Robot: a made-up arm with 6 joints. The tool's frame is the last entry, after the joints.
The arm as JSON. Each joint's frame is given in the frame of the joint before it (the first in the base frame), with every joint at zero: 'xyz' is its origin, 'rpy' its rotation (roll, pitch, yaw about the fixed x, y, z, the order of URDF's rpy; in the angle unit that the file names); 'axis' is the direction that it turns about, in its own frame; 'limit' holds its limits. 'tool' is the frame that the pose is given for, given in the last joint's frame.
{
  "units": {
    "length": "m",
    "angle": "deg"
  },
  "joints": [
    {
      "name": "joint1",
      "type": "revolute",
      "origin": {
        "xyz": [
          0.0,
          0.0,
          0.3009
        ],
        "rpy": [
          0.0,
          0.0,
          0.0
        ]
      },
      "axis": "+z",
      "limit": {
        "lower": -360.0,
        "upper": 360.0
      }
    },
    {
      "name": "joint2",
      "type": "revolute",
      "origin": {
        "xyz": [
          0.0,
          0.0,
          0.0
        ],
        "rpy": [
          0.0,
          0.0,
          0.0
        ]
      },
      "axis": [
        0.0,
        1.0,
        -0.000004
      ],
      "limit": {
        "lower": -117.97,
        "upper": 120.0
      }
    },
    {
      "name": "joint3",
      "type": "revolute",
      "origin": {
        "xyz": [
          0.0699,
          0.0,
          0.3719
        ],
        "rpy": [
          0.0,
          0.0,
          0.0
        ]
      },
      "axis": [
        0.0,
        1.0,
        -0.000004
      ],
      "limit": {
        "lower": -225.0,
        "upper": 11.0
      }
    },
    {
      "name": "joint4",
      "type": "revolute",
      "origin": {
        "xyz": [
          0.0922,
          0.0,
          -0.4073
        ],
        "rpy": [
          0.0,
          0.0,
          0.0
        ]
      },
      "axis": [
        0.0,
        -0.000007,
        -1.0
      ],
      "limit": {
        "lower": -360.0,
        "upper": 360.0
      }
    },
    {
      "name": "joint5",
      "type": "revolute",
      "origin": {
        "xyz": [
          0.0,
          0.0,
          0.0
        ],
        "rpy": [
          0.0,
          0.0,
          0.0
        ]
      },
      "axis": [
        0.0,
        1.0,
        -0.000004
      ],
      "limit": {
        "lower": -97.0,
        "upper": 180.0
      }
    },
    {
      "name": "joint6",
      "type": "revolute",
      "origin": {
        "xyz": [
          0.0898,
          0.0,
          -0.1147
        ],
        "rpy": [
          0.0,
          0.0,
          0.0
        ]
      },
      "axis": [
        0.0,
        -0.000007,
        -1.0
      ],
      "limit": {
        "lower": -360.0,
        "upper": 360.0
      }
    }
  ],
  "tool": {
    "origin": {
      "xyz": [
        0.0,
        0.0,
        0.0
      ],
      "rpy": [
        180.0,
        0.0,
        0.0
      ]
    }
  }
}
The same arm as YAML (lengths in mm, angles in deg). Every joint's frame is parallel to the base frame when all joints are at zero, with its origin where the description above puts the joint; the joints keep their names.
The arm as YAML. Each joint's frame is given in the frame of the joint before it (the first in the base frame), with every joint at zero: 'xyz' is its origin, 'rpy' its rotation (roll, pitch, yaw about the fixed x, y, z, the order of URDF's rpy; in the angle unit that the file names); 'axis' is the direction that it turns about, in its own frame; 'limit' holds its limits. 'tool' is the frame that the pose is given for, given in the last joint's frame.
units:
  length: mm
  angle: deg
joints:
  - name: joint1
    type: revolute
    origin:
      xyz: [0.0, 0.0, 300.9]
      rpy: [0.0, 0.0, 0.0]
    axis: "+z"
    limit:
      lower: -360.0
      upper: 360.0
  - name: joint2
    type: revolute
    origin:
      xyz: [0.0, 0.0, 0.0]
      rpy: [0.0, 0.0, 0.0]
    axis: "+y"
    limit:
      lower: -117.97
      upper: 120.0
  - name: joint3
    type: revolute
    origin:
      xyz: [69.9, 0.0, 371.9]
      rpy: [0.0, 0.0, 0.0]
    axis: "+y"
    limit:
      lower: -225.0
      upper: 11.0
  - name: joint4
    type: revolute
    origin:
      xyz: [92.2, 0.0, -407.3]
      rpy: [0.0, 0.0, 0.0]
    axis: "-z"
    limit:
      lower: -360.0
      upper: 360.0
  - name: joint5
    type: revolute
    origin:
      xyz: [0.0, 0.0, 0.0]
      rpy: [0.0, 0.0, 0.0]
    axis: "+y"
    limit:
      lower: -97.0
      upper: 180.0
  - name: joint6
    type: revolute
    origin:
      xyz: [89.8, 0.0, -114.7]
      rpy: [0.0, 0.0, 0.0]
    axis: "-z"
    limit:
      lower: -360.0
      upper: 360.0
tool:
  origin:
    xyz: [0.0, 0.0, 0.0]
    rpy: [180.0, 0.0, 0.0]

